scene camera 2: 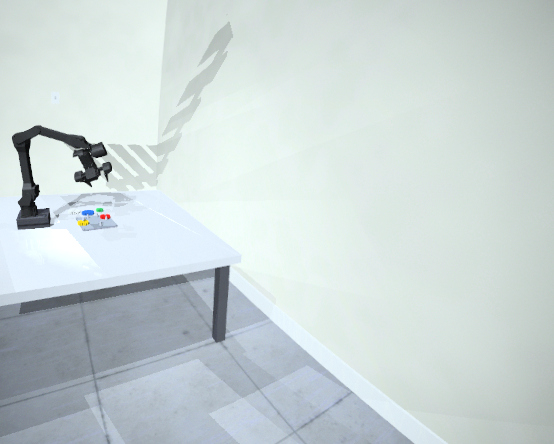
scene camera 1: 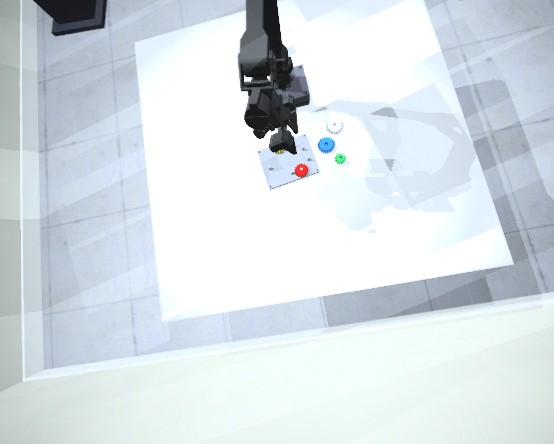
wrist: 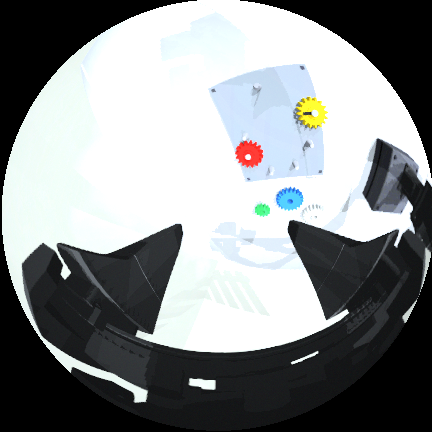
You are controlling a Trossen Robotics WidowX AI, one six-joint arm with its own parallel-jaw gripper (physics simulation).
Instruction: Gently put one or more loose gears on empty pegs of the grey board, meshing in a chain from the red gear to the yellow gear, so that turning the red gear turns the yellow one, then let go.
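Frame: origin at the arm's base, x ahead, y left, z up, level; millimetres.
Seen in the pictures: gripper, fingertip midpoint: (scene camera 2: 100, 184) (scene camera 1: 296, 143) (wrist: 236, 227); arm's base, origin of the base link: (scene camera 2: 29, 215) (scene camera 1: 282, 81).
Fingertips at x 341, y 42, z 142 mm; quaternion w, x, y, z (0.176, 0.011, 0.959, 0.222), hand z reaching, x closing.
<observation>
Pixels of each thing's top centre, then the offset from my fingertips to it. "*": a spot on its surface instead. Level surfaces: height alone.
- grey board, middle of its top: (wrist: 277, 128) (scene camera 1: 286, 157) (scene camera 2: 94, 217) dx -31, dy -39, dz -167 mm
- red gear, surface spot: (wrist: 249, 154) (scene camera 1: 300, 168) * dx +16, dy +11, dz -168 mm
- yellow gear, surface spot: (wrist: 311, 113) (scene camera 1: 278, 146) (scene camera 2: 83, 219) * dx -82, dy -72, dz -168 mm
- blue gear, middle of its top: (wrist: 289, 201) (scene camera 1: 326, 143) (scene camera 2: 87, 211) dx -80, dy +118, dz -181 mm
- smaller green gear, middle of its top: (wrist: 261, 211) (scene camera 1: 340, 157) (scene camera 2: 99, 208) dx -19, dy +168, dz -181 mm
- white gear, middle of its top: (wrist: 314, 216) (scene camera 1: 334, 124) dx -160, dy +156, dz -181 mm
- white table, its level: dz -198 mm
The grey board (scene camera 1: 285, 162) (scene camera 2: 95, 227) (wrist: 275, 135) lies flat and bears the red gear (scene camera 1: 301, 170) (scene camera 2: 105, 216) (wrist: 249, 154) and the yellow gear (scene camera 1: 279, 151) (scene camera 2: 83, 223) (wrist: 311, 113), set apart. Several bare pegs stand on it. A blue gear (scene camera 1: 326, 145) (scene camera 2: 88, 212) (wrist: 289, 198), a smaller green gear (scene camera 1: 340, 158) (scene camera 2: 99, 210) (wrist: 262, 209) and a white gear (scene camera 1: 334, 126) (wrist: 313, 212) lie loose beside the board. My gripper (scene camera 1: 295, 142) (scene camera 2: 99, 183) (wrist: 236, 227) is open and empty, high above the table. In scene camera 1 it partly hides the yellow gear.
The white table (scene camera 1: 215, 240) (scene camera 2: 165, 245) carries the arm's dark base (scene camera 1: 300, 90) (scene camera 2: 33, 220) (wrist: 387, 182), near the white gear. A pale wall (scene camera 2: 375, 175) rises beyond the table. Shadows fall across the table around the loose gears.
</observation>
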